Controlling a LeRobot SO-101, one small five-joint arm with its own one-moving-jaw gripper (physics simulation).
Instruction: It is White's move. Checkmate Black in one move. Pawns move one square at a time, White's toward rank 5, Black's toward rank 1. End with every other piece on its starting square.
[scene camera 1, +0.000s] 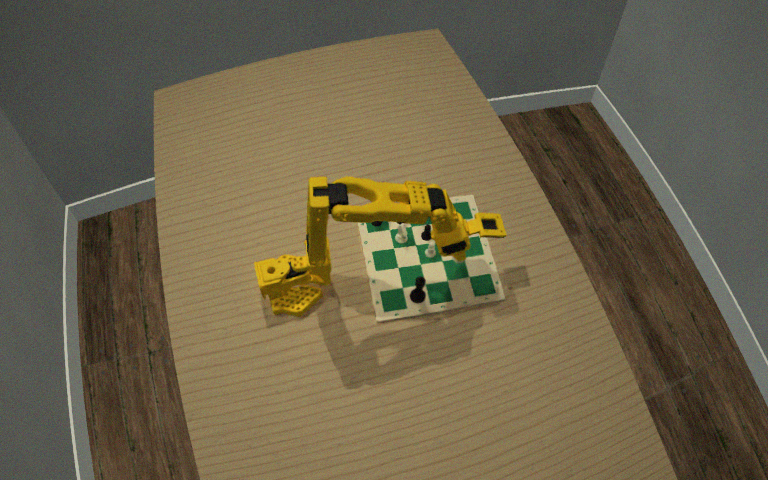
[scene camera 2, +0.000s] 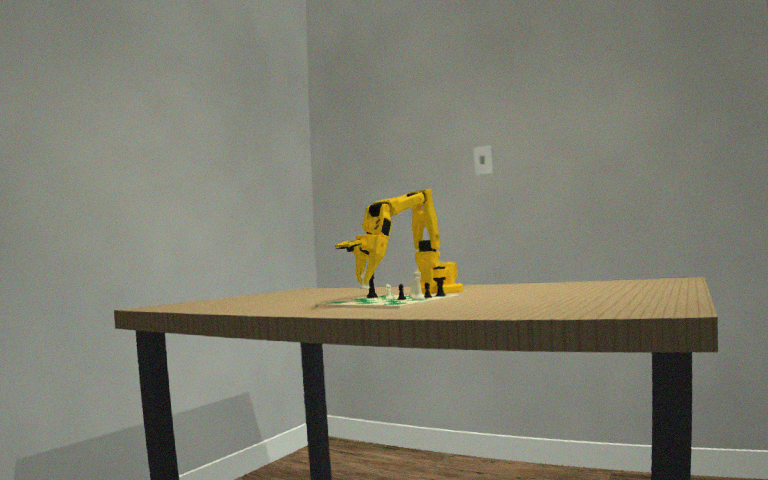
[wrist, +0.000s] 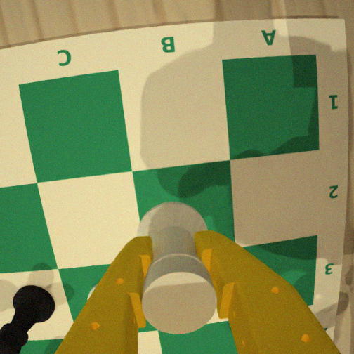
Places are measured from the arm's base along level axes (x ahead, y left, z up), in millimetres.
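Pixels of known places: end effector, tool point: (scene camera 1: 461, 249) (scene camera 2: 365, 280); arm's base, origin of the base link: (scene camera 1: 303, 284).
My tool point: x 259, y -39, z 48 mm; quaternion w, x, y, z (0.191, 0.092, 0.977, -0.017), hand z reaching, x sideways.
Ahead of a thing's pixels: the offset from my tool point to its top centre. Level surfaces: height alone.
My gripper (scene camera 1: 459, 256) (scene camera 2: 364, 282) (wrist: 173, 240) is shut on the white rook (wrist: 179, 303), a flat-topped piece held upright above the board. In the wrist view its base covers part of green B2. The chessboard @[40 mm back, 32 mm left, 42 mm down] (scene camera 1: 407, 313) (wrist: 332, 125) is green and cream. The tall black king @[86 mm back, 39 mm right, 21 mm up] (scene camera 1: 417, 292) stands on A4. A white pawn @[38 mm back, 31 mm left, 11 mm down] (scene camera 1: 430, 249) (scene camera 2: 389, 292) stands on C3, mostly hidden by a jaw in the wrist view. A black pawn @[33 mm back, 65 mm left, 11 mm down] (scene camera 1: 426, 232) (wrist: 33, 303) stands on D3. A white piece @[76 mm back, 73 mm left, 3 mm down] (scene camera 1: 401, 234) stands on D4. The arm hides part of the E file.
A black piece @[106 mm back, 120 mm left, 9 mm down] (scene camera 1: 376, 222) (scene camera 2: 439, 286) at E5 is partly covered by the arm in scene camera 1. A small black piece @[64 mm back, 110 mm left, 11 mm down] (scene camera 2: 427, 290) and a tall white piece @[31 mm back, 106 mm left, 21 mm up] (scene camera 2: 416, 286) stand beside it in scene camera 2. The board lies on the wooden table @[48 mm down] (scene camera 1: 271, 141).
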